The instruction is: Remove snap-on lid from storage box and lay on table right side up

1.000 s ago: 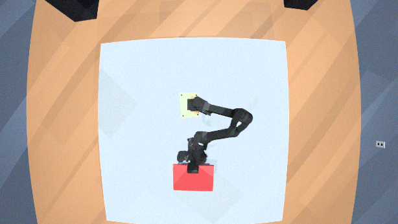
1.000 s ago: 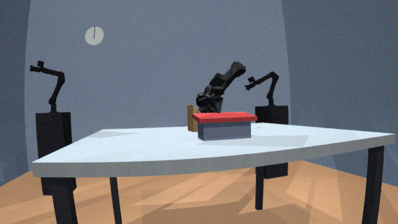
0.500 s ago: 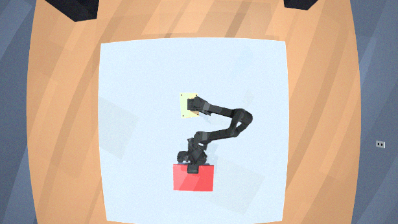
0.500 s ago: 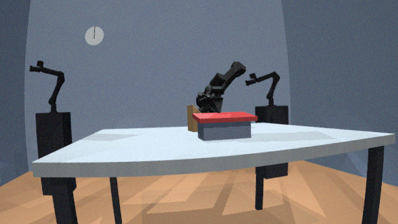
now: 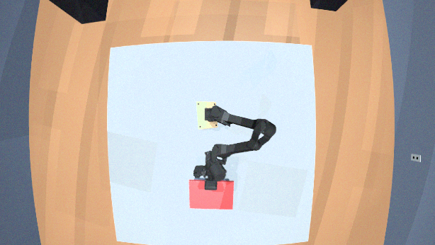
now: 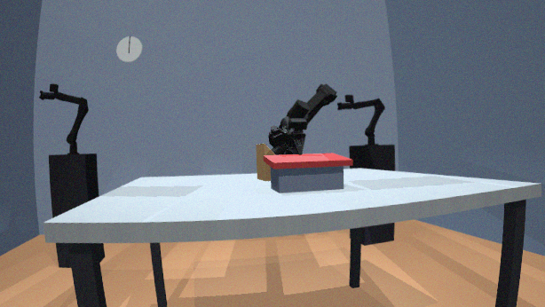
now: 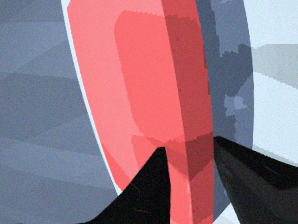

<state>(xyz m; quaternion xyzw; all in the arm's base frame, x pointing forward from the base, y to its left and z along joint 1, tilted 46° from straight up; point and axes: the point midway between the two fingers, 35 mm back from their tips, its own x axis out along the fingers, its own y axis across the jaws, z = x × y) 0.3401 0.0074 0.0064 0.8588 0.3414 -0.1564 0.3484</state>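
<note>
Now: the lid 8 cm ahead of my gripper tip. The rest, counted from my gripper tip: grey-blue storage box: 7 cm ahead, 5 cm below.
</note>
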